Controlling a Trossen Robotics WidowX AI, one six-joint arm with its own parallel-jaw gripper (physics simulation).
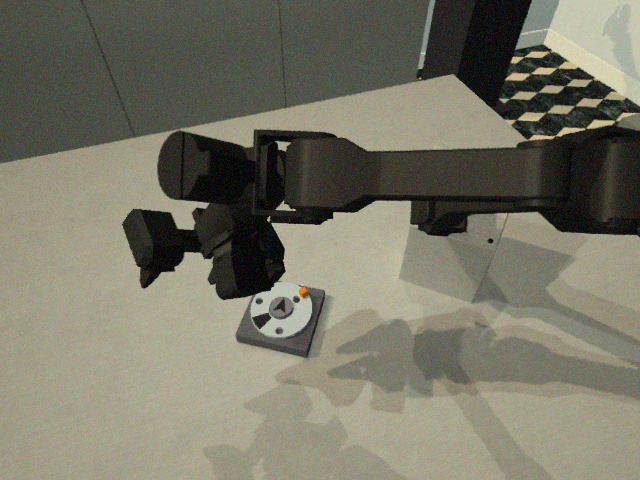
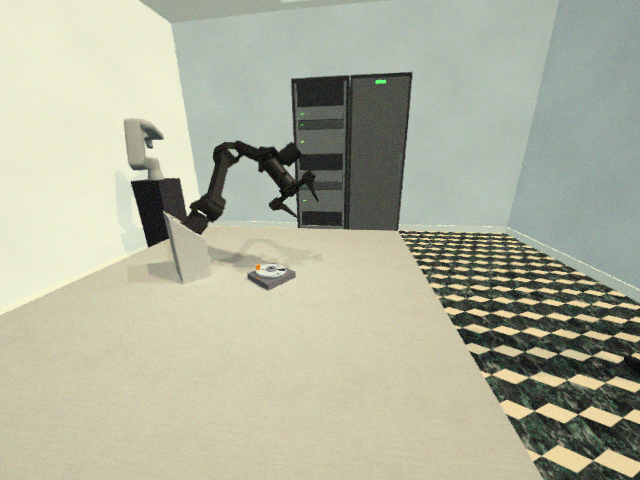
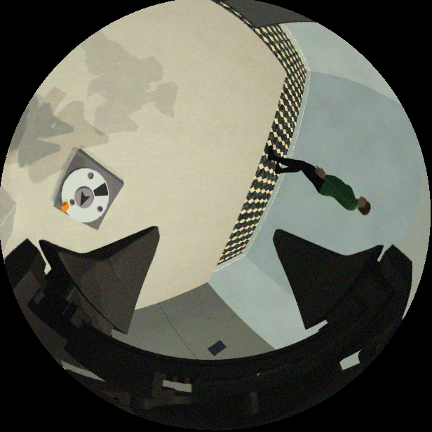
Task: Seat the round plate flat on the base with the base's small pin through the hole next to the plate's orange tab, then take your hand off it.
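Seen in the pictures: gripper, between the fingertips: point(image 1: 178, 283) point(image 2: 308, 209); arm's base, origin of its link: point(image 1: 447, 206) point(image 2: 190, 229).
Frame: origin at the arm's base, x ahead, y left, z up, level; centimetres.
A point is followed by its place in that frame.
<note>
The white round plate point(image 1: 297, 318) {x 27.1, y 3.0, z -14.6 cm} point(image 2: 268, 275) {x 29.8, y -4.9, z -14.3 cm} point(image 3: 75, 180) lies on the dark grey square base point(image 1: 273, 345) {x 32.1, y 5.5, z -16.4 cm} point(image 2: 268, 284) {x 30.8, y -8.0, z -16.0 cm} point(image 3: 87, 161) and looks flat. The base's round hub with a dark arrow shows through its centre. The orange tab point(image 1: 303, 292) {x 24.8, y -0.4, z -12.8 cm} point(image 2: 257, 267) {x 24.6, y -1.4, z -13.3 cm} point(image 3: 65, 206) is at the plate's rim, with a round dark spot beside it; I cannot tell whether the small pin fills that hole. A black wedge mark is across from the tab. My gripper point(image 2: 307, 208) {x 42.3, y 5.9, z 6.3 cm} point(image 3: 217, 234) is open and empty, high above the table and apart from the plate.
A pale slanted panel point(image 1: 439, 263) {x 1.1, y 3.5, z -10.2 cm} point(image 2: 191, 253) {x 2.1, y -4.8, z -7.5 cm} stands on the table near the arm's base. Dark cabinets point(image 2: 379, 155) stand against the far wall. A person in green point(image 3: 340, 190) is beyond the table on the checkered floor. The arm's shadows fall on the table.
</note>
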